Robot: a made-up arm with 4 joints.
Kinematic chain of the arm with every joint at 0, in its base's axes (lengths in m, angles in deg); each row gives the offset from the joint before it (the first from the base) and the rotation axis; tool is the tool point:
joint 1: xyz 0 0 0.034 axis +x
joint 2: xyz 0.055 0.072 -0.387 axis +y
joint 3: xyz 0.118 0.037 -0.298 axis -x
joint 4: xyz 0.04 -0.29 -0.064 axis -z
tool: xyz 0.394 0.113 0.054
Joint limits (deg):
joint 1: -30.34..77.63
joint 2: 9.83..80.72
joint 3: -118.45..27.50
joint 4: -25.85..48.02
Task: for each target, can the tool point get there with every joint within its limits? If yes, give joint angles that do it. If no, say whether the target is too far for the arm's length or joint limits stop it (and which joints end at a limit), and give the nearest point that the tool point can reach.
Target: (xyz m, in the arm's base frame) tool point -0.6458 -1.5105 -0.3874
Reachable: no: too far | nearest point -0.3544 -0.7966 -0.6192 | short by 0.805 m
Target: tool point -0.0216 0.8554 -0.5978
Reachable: yes | joints 53.35 59.53 -42.77 -3.57
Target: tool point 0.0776 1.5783 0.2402
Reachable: no: too far | nearest point 0.0732 1.3297 0.1104 | short by 0.281 m
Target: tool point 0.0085 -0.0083 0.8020
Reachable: no: joint limits stop it (at a limit: joint 1, joint 2, joint 3, joint 4) | nearest point 0.4590 0.7784 -0.0081 | short by 1.216 m
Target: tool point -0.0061 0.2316 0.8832
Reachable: no: joint limits stop it (at a limit: joint 1, joint 2, joint 3, joint 4) | nearest point 0.4590 0.7784 -0.0081 | short by 1.144 m
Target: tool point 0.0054 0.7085 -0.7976
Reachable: yes | joints 41.84 55.93 -42.52 2.38
